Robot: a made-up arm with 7 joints. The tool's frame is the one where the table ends. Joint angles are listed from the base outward.
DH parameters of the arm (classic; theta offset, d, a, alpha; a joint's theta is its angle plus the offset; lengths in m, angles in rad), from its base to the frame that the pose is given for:
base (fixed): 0 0.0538 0 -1.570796
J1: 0 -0.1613 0.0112 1.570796
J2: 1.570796 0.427 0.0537 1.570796
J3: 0 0.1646 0.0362 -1.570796
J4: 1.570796 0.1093 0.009 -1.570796
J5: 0 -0.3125 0.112 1.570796
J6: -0.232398 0 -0.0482 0
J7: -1.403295 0 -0.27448 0
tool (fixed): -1.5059 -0.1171 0 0
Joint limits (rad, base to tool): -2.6..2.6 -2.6..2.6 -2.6..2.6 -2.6..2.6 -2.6..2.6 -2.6..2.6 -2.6..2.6
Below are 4 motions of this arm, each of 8 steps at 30 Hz.
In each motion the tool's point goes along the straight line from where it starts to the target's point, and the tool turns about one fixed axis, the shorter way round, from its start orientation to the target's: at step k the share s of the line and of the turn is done. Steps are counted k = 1, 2, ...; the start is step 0. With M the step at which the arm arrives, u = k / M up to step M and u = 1 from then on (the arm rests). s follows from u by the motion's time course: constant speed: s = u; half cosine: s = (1 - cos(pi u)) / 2; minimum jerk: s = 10 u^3 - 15 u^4 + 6 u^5.
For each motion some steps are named. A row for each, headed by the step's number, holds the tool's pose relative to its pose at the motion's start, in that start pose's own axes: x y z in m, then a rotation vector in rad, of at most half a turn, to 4 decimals.
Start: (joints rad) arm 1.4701 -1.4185 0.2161 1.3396 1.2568 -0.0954 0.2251
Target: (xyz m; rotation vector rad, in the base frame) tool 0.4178 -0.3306 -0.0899 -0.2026 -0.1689 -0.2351
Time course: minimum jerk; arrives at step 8
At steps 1, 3, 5, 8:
1: -0.0013 -0.0005 0.0002 -0.0023 -0.0025 -0.0050
3: -0.0229 -0.0082 0.0027 -0.0387 -0.0437 -0.0864
5: -0.0603 -0.0216 0.0070 -0.1019 -0.1150 -0.2275
8: -0.0833 -0.0298 0.0096 -0.1406 -0.1587 -0.3138

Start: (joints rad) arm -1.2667 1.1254 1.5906 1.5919 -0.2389 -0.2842 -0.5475
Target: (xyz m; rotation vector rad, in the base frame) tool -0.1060 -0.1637 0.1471 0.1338 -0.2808 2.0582
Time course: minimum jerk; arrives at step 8
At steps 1, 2, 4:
1: -0.0007 0.0001 0.0006 0.0005 0.0031 -0.0021
2: -0.0045 0.0007 0.0036 0.0033 0.0203 -0.0133
4: -0.0218 0.0032 0.0172 0.0157 0.0980 -0.0642

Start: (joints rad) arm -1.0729 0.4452 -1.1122 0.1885 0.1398 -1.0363 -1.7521
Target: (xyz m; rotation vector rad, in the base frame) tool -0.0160 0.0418 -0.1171 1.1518 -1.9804 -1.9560
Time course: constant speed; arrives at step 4
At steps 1, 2, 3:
1: -0.0079 0.0025 -0.0028 -0.0067 -0.0284 -0.0108
2: -0.0157 0.0050 -0.0055 -0.0134 -0.0569 -0.0216
3: -0.0236 0.0075 -0.0083 -0.0202 -0.0853 -0.0324

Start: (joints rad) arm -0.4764 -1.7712 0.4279 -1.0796 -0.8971 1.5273 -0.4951
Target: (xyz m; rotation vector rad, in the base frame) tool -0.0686 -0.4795 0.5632 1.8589 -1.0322 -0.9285
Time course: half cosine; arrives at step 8
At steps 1, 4, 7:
1: -0.0024 0.0014 -0.0004 0.0078 0.0068 -0.0012
4: -0.0320 0.0190 -0.0046 0.1025 0.0898 -0.0163
7: -0.0616 0.0366 -0.0089 0.1971 0.1728 -0.0313

